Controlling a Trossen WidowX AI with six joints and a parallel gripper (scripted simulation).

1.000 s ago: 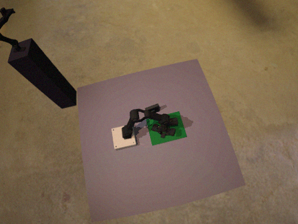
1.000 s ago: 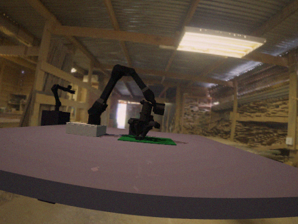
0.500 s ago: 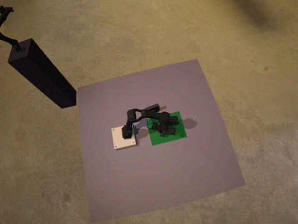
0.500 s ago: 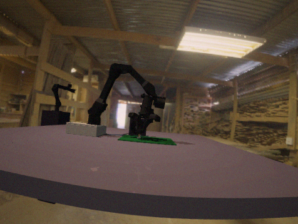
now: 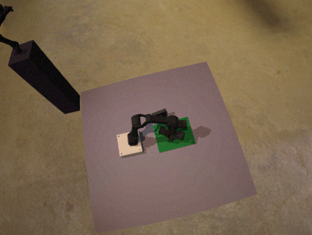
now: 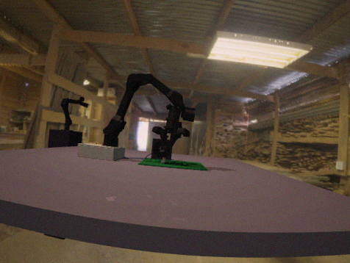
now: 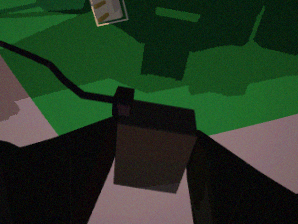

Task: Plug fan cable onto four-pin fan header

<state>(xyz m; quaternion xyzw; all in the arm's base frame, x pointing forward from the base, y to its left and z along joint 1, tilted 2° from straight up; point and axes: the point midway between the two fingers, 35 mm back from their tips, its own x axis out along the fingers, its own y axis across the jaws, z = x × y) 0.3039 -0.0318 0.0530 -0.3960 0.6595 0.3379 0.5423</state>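
The green board is 9 cm below my gripper tip, 5 cm to the left of it and 3 cm ahead of it. From my gripper tip the other things lie so: black fan plug (1 cm to the right); then four-pin fan header (8 cm below, 6 cm to the left, 2 cm behind); then fan (21 cm to the left, 5 cm behind, 2 cm below).
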